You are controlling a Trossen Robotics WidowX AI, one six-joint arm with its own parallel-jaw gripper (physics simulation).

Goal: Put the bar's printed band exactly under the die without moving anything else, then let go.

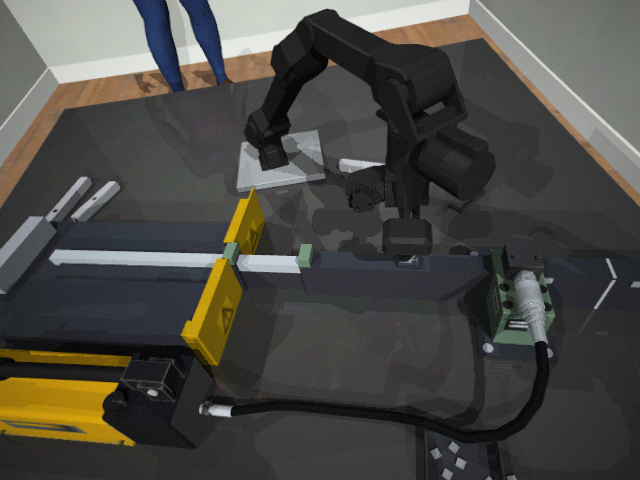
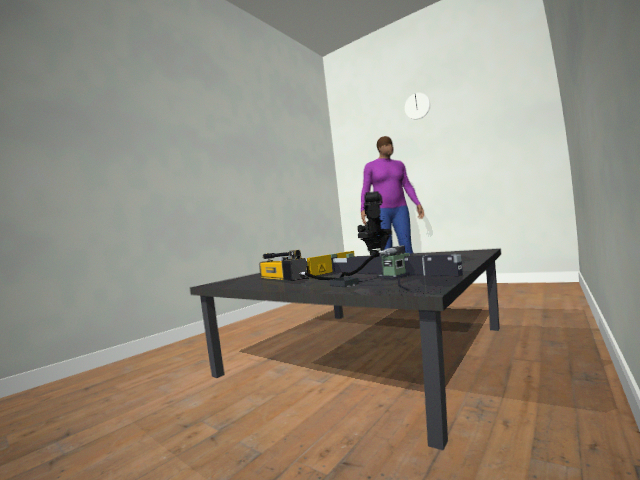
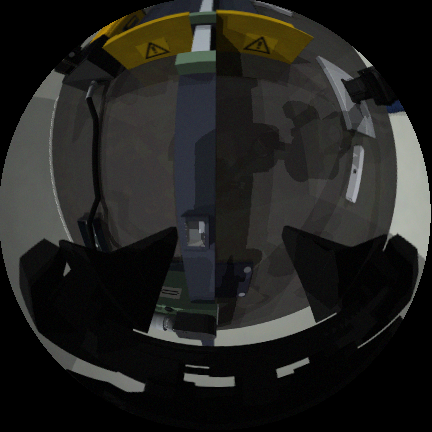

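Pixels of known places: gripper, fingertip midpoint: [image 2: 376, 251] [image 3: 231, 232]; arm's base, link origin: [image 1: 273, 160] [image 3: 350, 91].
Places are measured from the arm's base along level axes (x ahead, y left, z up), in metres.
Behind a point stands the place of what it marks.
Observation:
The long pale bar [image 1: 139, 258] @(x 0.266, y -0.277, z 0.061 m) [image 3: 202, 37] @(x 0.349, y -0.067, z 0.061 m) lies in the channel of the dark blue bed and passes through the gap between yellow guards. Its right end is at a small green block [image 1: 305, 255] @(x 0.386, y -0.001, z 0.084 m) [image 3: 196, 64] @(x 0.381, y 0.008, z 0.079 m). I cannot make out a printed band on it, and I cannot tell which part is the die. A green unit [image 1: 516, 322] @(x 0.580, y 0.241, z 0.059 m) [image 2: 394, 265] @(x 0.593, y 0.279, z 0.040 m) with a dark head stands farther right along the rail. My gripper [image 1: 406, 250] @(x 0.411, y 0.153, z 0.086 m) [image 2: 376, 252] @(x 0.411, y 0.153, z 0.086 m) [image 3: 231, 232] @(x 0.411, y 0.153, z 0.086 m) is open and empty, above the rail near a small recessed metal window [image 1: 408, 260] [image 3: 196, 233] @(x 0.445, y 0.154, z 0.061 m), well apart from the bar.
Yellow guards [image 1: 214, 312] @(x 0.426, y -0.157, z 0.062 m) [image 3: 260, 45] @(x 0.247, y -0.080, z 0.019 m) flank the bar. A black hose [image 1: 330, 408] @(x 0.593, y -0.028, z 0.003 m) [image 3: 95, 150] @(x 0.584, y -0.034, z -0.002 m) joins the green unit to a yellow and black machine [image 1: 62, 408] @(x 0.512, y -0.354, z 0.075 m). Loose pale bars [image 1: 98, 200] [image 3: 355, 172] lie on the table. A dark tray [image 1: 444, 454] @(x 0.684, y 0.093, z -0.007 m) holds small white cubes.

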